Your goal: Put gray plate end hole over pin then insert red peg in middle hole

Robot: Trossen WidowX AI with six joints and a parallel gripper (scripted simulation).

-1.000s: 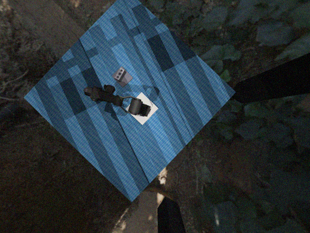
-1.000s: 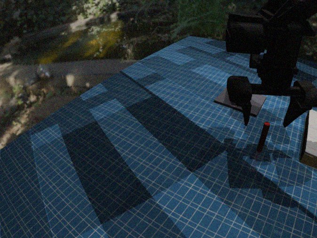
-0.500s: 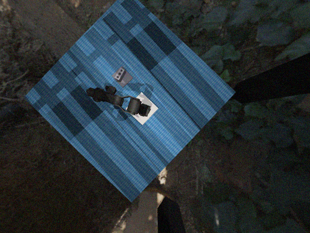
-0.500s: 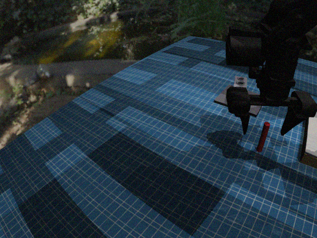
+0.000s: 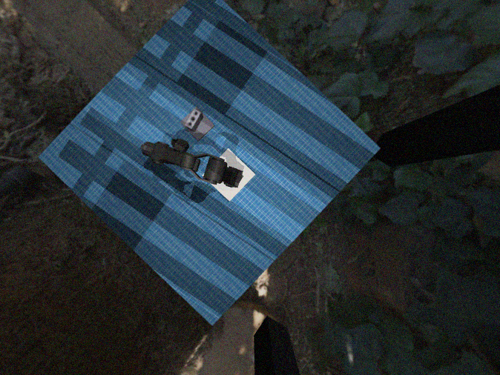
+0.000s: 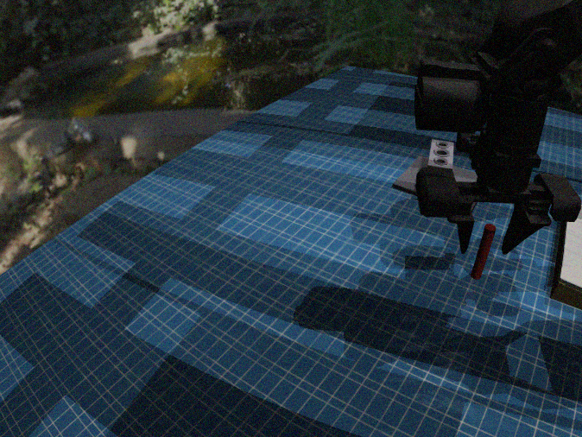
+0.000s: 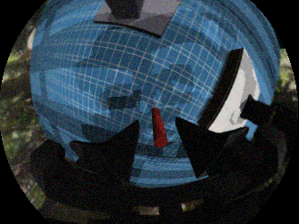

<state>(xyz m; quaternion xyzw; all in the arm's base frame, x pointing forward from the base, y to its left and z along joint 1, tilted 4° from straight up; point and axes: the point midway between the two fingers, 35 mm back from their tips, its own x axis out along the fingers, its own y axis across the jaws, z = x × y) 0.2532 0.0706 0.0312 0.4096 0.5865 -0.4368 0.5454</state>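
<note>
My gripper tip is right at the red peg. Round my gripper tip: dark square base 19 cm to the right, 8 cm ahead, 3 cm below; gray plate 20 cm to the right, 8 cm ahead.
</note>
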